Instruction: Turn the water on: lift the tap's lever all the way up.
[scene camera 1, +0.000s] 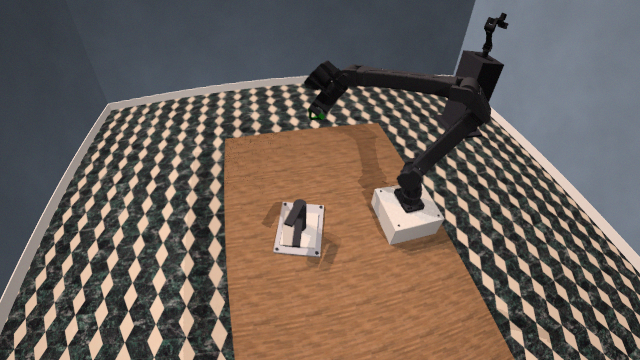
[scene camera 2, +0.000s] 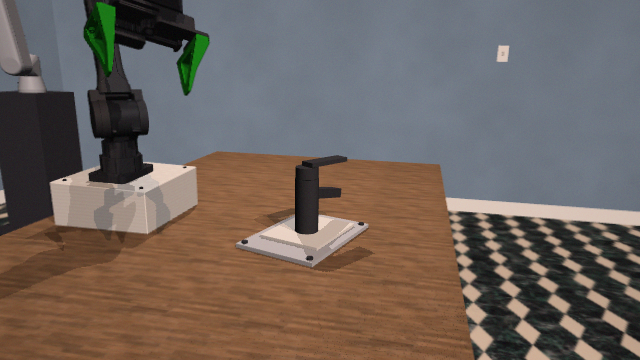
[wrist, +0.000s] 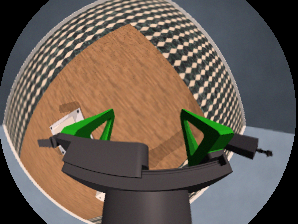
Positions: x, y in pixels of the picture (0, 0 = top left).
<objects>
My gripper (scene camera 2: 150, 84) is 0.62 m from the lens. A black tap (scene camera 2: 307, 230) is 0.91 m from the lens.
</objects>
